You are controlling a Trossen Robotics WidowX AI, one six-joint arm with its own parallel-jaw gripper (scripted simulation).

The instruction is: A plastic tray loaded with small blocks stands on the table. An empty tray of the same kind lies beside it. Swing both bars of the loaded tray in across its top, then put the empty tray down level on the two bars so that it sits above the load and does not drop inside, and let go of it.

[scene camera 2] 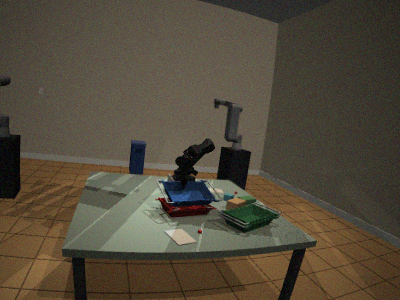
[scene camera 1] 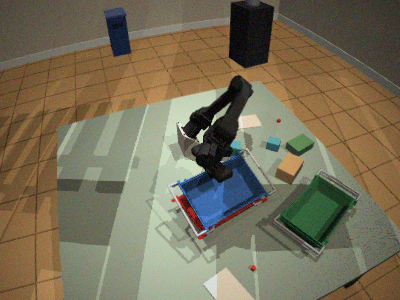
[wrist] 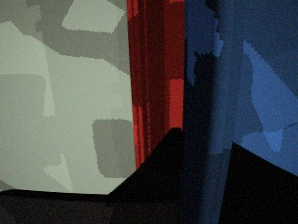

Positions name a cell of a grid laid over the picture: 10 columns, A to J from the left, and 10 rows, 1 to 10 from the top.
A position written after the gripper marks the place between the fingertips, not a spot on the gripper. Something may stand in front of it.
In view: the gripper (wrist: G7) and a blue tray (scene camera 1: F7).
The blue tray is seen too in scene camera 2 (scene camera 2: E7) and in the wrist view (wrist: H3).
